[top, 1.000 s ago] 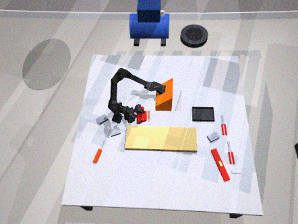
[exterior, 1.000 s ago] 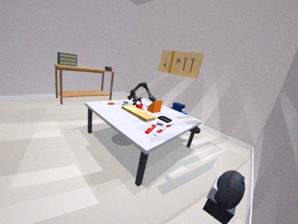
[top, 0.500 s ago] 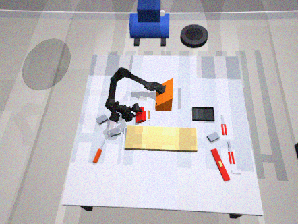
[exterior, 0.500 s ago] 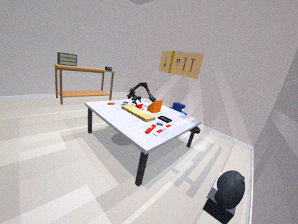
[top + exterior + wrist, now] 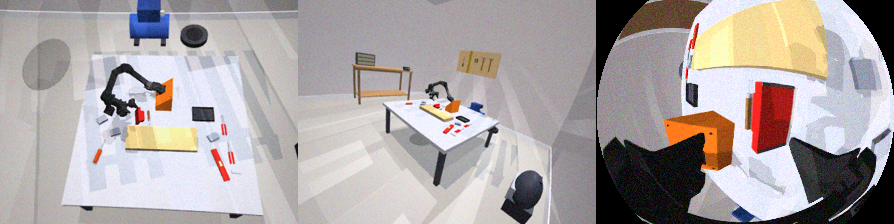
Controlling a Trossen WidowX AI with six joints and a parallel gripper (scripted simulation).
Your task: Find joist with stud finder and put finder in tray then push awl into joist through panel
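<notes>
Now: gripper tip 100 mm above the red stud finder, 50 mm to the right of it and 30 mm past it. From my gripper tip the other things lie so: red level (630 mm to the left, 330 mm ahead, 110 mm below); then black tray (520 mm to the left, 110 mm below, 60 mm behind); then awl (120 mm below, 110 mm to the left).
</notes>
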